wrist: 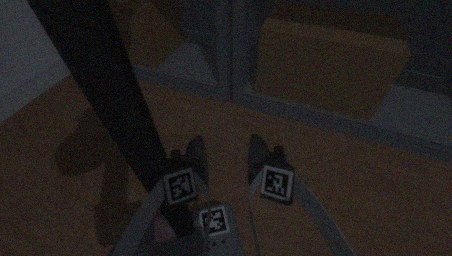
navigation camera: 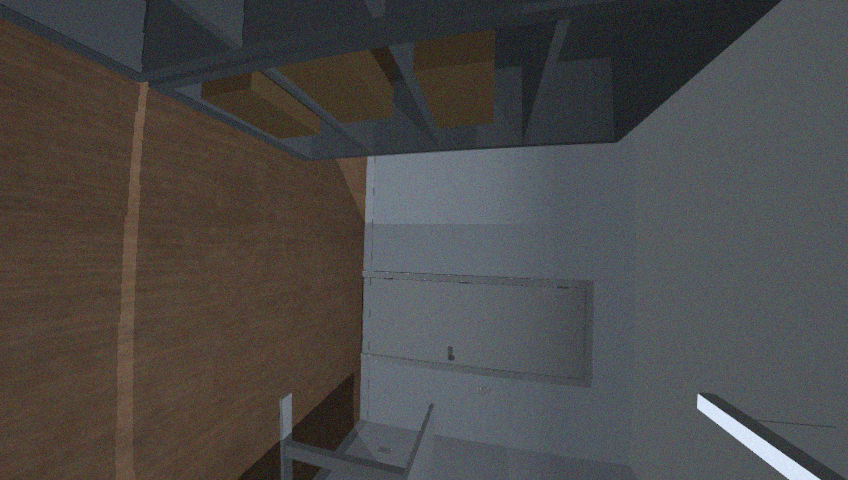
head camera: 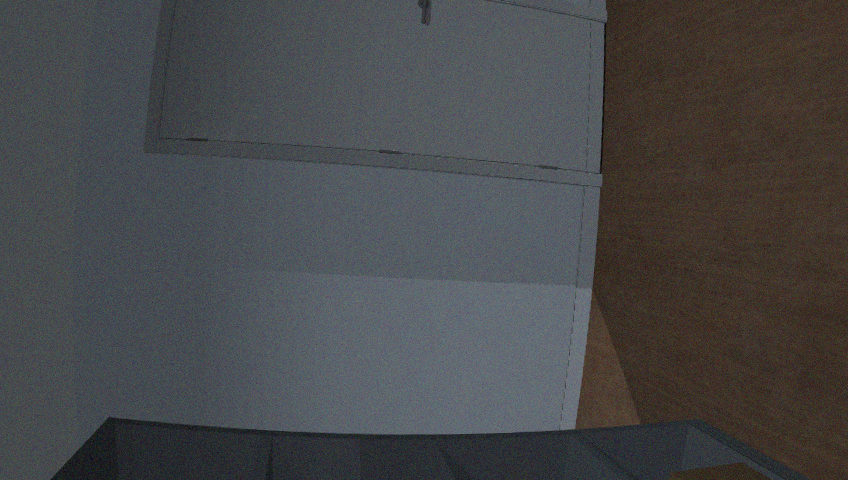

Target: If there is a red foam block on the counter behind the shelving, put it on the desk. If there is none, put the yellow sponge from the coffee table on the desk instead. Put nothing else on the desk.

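Places are measured from the robot's base along level axes (x ahead, y left, z up), in millimetres.
Pixels of known places: gripper, fingertip midpoint: (wrist: 227,152).
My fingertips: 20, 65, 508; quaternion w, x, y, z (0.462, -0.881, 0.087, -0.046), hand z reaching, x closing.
Behind a point stands the place of what it marks, as x, y, z.
My gripper (wrist: 227,152) @(20, 65, 508) is open in the wrist view, with bare wooden floor showing between its fingertips. It is in front of the shelving (wrist: 231,55) (head camera: 380,455) (navigation camera: 267,52), which stands on the floor. The shelving also runs along the bottom of the head view and the top of the navigation view. The counter, the desk, the coffee table, a red foam block and the yellow sponge cannot be made out. A small pinkish patch (wrist: 162,229) @(-115, 139, 161) shows low in the wrist view, partly covered; I cannot tell what it is.
Brown boxes (navigation camera: 452,95) (wrist: 330,65) sit in the shelving's compartments. A grey door (head camera: 380,83) @(1746, -1939, 1087) (navigation camera: 476,327) @(1687, -2021, 1143) is in the far wall. A thin grey frame (navigation camera: 345,456) @(504, -1858, 436) stands low in the navigation view. A dark pole (wrist: 105,85) crosses the wrist view's left side.
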